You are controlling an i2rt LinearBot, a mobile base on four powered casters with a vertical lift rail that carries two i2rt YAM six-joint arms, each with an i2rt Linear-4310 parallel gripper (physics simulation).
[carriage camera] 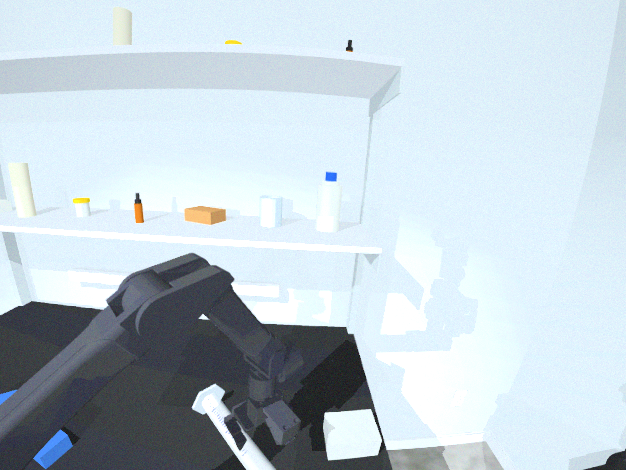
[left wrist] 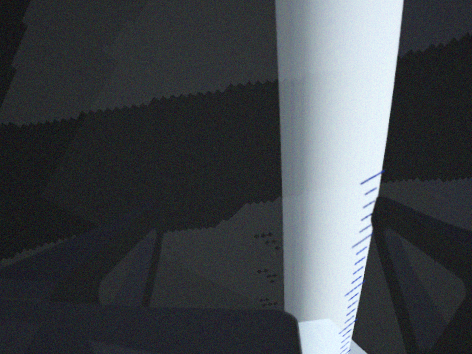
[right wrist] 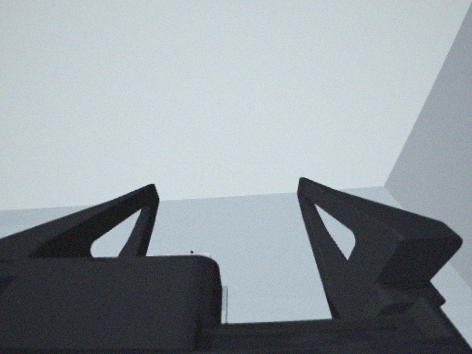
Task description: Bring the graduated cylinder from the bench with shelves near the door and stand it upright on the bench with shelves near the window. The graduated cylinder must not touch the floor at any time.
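Frame: origin at the left arm's base, x ahead, y left, z up, level; millimetres.
Seen in the pictures: left gripper, between the fingertips: (carriage camera: 257,437) (left wrist: 268,208); right gripper, between the fingertips: (right wrist: 227,188).
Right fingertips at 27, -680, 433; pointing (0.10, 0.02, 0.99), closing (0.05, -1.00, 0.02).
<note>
Offsets run from my right fingertips to a thing's top centre, as dx, dy, dz. "spot": to the spot under its first point. Level surfaces: height alone.
The white graduated cylinder @[spot: +334, +518, -602] (carriage camera: 218,413) (left wrist: 330,150) lies on its side on the black bench top @[dz -660] (carriage camera: 146,435), with its hexagonal base toward the back left and its far end cut off by the carriage view's bottom edge. My left gripper (carriage camera: 235,433) (left wrist: 268,208) is open and low at the cylinder. One dark finger crosses in front of the tube in the carriage view. In the left wrist view the tube runs between the spread fingers, closer to the right one. My right gripper (right wrist: 227,188) is open and empty, facing a pale wall.
A white box @[+309, +189, -602] (carriage camera: 351,436) sits right of the left gripper near the bench's right edge. A blue block @[+232, +908, -620] (carriage camera: 53,449) lies at the lower left. The lower shelf (carriage camera: 192,240) holds a blue-capped bottle @[spot: +633, +258, -118] (carriage camera: 328,204) and an orange box @[spot: +654, +635, -175] (carriage camera: 204,215). An upper shelf @[dz +235] (carriage camera: 202,70) hangs above.
</note>
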